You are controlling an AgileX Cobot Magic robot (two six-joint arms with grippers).
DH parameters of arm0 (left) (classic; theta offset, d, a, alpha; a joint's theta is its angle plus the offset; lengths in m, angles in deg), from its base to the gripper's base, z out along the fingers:
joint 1: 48.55 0.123 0 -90
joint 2: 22.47 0 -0.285 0
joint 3: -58.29 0 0.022 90
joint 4: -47.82 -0.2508 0 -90
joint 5: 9.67 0 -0.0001 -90
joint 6: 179.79 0.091 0 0
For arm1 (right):
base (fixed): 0 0 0 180
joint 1: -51.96 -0.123 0 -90
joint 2: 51.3 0 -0.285 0
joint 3: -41.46 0 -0.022 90
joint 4: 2.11 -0.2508 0 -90
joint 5: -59.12 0 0.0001 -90
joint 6: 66.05 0.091 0 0
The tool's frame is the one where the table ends.
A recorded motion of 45 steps. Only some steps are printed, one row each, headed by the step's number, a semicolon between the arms.
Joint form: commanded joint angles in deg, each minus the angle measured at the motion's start. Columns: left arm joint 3, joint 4, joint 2, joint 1, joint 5, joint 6; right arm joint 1, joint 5, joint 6, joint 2, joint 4, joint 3.
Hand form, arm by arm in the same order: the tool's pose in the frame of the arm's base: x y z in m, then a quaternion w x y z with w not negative. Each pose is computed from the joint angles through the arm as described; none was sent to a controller.
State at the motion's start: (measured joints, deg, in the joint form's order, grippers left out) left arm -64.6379 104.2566 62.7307 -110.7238 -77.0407 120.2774; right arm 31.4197 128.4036 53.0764 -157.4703 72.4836 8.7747
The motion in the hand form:
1: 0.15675 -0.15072 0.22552 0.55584 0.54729 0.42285 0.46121; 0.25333 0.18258 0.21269 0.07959 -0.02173 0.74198 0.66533
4: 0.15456 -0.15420 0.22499 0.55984 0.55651 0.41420 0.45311; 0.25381 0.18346 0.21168 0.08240 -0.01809 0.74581 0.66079
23: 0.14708 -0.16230 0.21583 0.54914 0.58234 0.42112 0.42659; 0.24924 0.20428 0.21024 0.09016 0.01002 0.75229 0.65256
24: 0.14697 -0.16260 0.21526 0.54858 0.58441 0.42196 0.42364; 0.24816 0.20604 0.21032 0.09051 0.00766 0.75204 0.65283
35: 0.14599 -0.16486 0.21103 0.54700 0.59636 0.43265 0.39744; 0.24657 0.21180 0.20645 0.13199 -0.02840 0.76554 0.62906
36: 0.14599 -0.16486 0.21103 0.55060 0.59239 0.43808 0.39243; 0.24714 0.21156 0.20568 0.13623 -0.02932 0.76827 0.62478
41: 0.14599 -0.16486 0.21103 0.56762 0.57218 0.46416 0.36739; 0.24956 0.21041 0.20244 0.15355 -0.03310 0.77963 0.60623
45: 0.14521 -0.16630 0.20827 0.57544 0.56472 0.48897 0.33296; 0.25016 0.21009 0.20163 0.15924 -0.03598 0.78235 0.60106
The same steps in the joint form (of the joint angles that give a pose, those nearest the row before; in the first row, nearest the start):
1: -0.02 -1.52 0.20 -0.34 -1.66 1.88; -0.12 -0.49 1.83 -0.22 -0.72 0.22
4: -0.02 -2.31 0.20 -1.03 -0.84 1.88; -0.37 -1.51 1.83 -0.21 -0.96 0.22
23: -0.03 0.67 1.26 -4.21 1.44 1.88; -5.50 -7.38 1.69 -0.21 -7.05 0.31
24: -0.02 0.67 1.26 -4.21 1.85 1.76; -5.91 -7.51 1.40 -0.21 -7.31 0.31
35: -0.02 0.67 1.26 -4.20 4.93 0.05; -7.55 -11.20 -5.26 -0.21 -8.17 0.31
36: -0.02 0.67 1.26 -4.20 4.93 -0.99; -7.55 -11.82 -5.70 -0.21 -8.17 0.31
41: -0.02 0.67 1.26 -4.20 4.93 -6.12; -7.55 -14.47 -7.52 -0.21 -8.17 0.31
45: -0.03 0.67 1.26 -4.20 6.95 -10.72; -7.55 -15.14 -8.26 -0.21 -8.17 0.31

